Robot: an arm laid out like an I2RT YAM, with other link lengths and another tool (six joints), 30 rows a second.
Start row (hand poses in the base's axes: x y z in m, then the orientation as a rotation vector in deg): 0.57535 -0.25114 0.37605 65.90 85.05 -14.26
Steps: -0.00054 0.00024 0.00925 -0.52 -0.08 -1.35; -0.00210 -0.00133 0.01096 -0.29 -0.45 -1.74; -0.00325 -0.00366 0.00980 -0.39 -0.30 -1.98; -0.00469 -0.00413 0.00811 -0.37 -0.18 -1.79; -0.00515 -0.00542 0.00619 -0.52 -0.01 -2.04; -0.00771 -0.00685 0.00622 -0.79 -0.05 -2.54; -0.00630 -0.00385 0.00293 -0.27 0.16 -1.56; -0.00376 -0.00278 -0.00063 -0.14 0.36 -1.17; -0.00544 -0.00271 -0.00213 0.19 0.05 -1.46; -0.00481 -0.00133 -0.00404 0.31 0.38 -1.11
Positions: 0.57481 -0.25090 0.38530 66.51 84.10 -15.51; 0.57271 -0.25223 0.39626 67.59 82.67 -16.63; 0.56946 -0.25589 0.40606 68.75 81.19 -18.08; 0.56477 -0.26002 0.41417 69.77 79.91 -19.46; 0.55962 -0.26544 0.42036 70.83 78.57 -21.21; 0.55191 -0.27229 0.42658 72.01 76.79 -23.45; 0.54561 -0.27614 0.42951 72.89 75.92 -24.82; 0.54185 -0.27892 0.42888 73.58 75.48 -25.97; 0.53641 -0.28163 0.42675 74.77 74.73 -26.91; 0.53160 -0.28296 0.42271 75.78 74.50 -27.77
